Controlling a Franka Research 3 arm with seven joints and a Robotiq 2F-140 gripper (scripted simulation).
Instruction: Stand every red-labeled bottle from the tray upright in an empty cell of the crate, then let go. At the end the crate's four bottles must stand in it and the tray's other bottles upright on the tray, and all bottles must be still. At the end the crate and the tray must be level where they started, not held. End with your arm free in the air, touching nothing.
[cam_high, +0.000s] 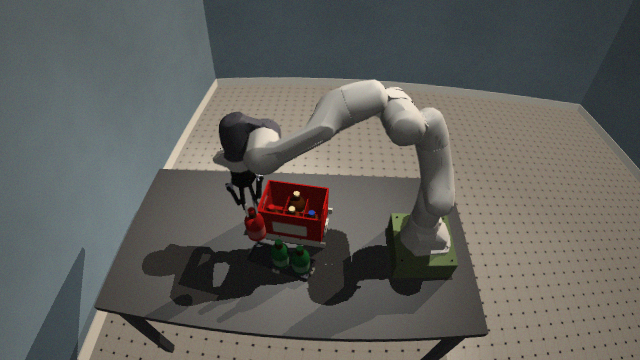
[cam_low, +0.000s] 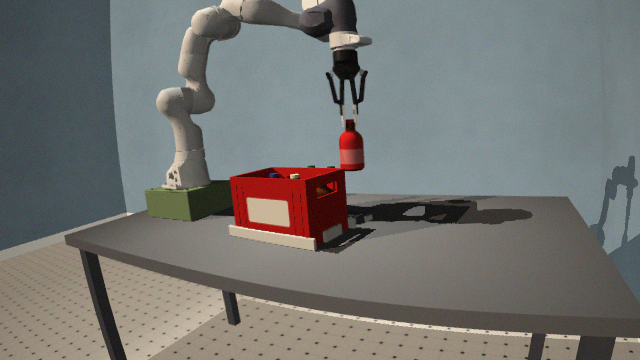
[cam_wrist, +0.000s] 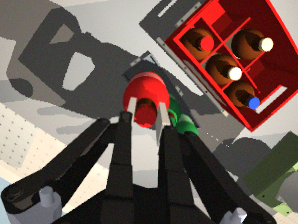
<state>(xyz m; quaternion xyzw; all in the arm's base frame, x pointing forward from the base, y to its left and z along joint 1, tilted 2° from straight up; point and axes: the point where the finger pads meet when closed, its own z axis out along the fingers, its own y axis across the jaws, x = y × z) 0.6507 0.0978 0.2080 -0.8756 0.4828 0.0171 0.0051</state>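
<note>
The red-labeled bottle is 90 mm below my hand. Round my hand: red crate 110 mm behind, 190 mm to the right, 240 mm below.
</note>
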